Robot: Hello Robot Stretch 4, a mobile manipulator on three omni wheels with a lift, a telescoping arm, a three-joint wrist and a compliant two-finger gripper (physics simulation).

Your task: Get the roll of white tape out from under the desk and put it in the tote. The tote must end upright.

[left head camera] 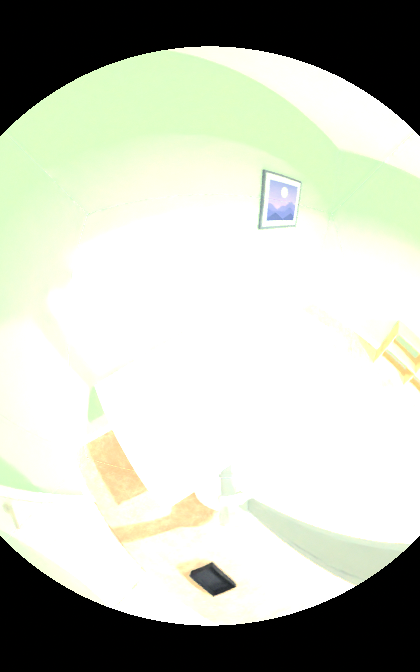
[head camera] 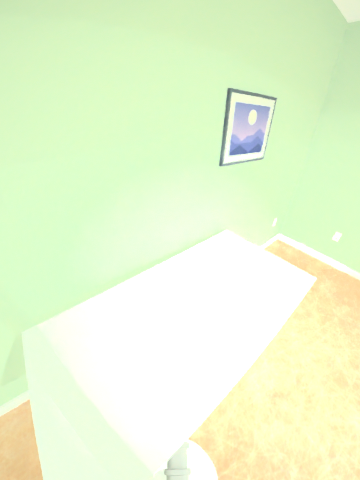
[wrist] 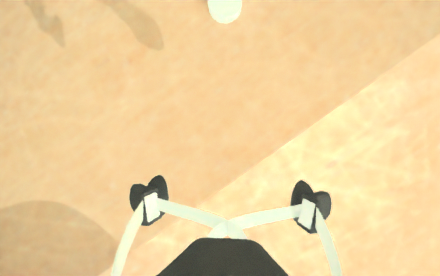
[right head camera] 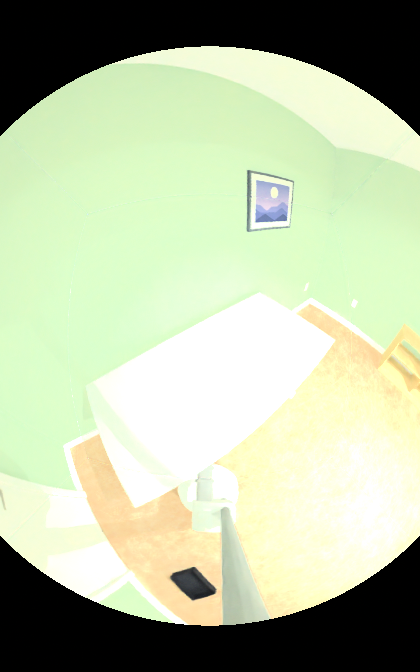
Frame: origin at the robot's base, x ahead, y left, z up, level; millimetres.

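Where they show: gripper, fingertip midpoint: (wrist: 229, 194).
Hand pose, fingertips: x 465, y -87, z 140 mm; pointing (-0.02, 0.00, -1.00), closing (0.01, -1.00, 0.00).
Each offset is from my fingertips to the top centre of the thing. "*": to the spot under its first point. Level surfaces: height alone.
The roll of white tape @(* dx +232, dy +17, dz -144 mm) (wrist: 225, 9) is a pale round shape on the tan floor at the top edge of the wrist view, partly cut off. My gripper (wrist: 229, 194) is open, with its fingertips wide apart and no object between them; the tape is ahead of it. The white desk @(dz +552 mm) (head camera: 175, 340) (right head camera: 210, 390) stands along the green wall and hides the gripper in the head view and right head view. A black open-topped container @(dx -1384, dy +187, dz -68 mm) (left head camera: 212, 579) (right head camera: 193, 583), which looks like the tote, sits on the floor low in both side head views and appears upright.
The robot's pale arm (head camera: 177, 462) (right head camera: 205, 482) is at the desk's near edge. A light wooden rack (left head camera: 387, 343) (right head camera: 393, 347) is at the right. A framed picture (head camera: 248, 129) hangs above the desk. Shadows cross the floor in the wrist view. The left head view is badly overexposed.
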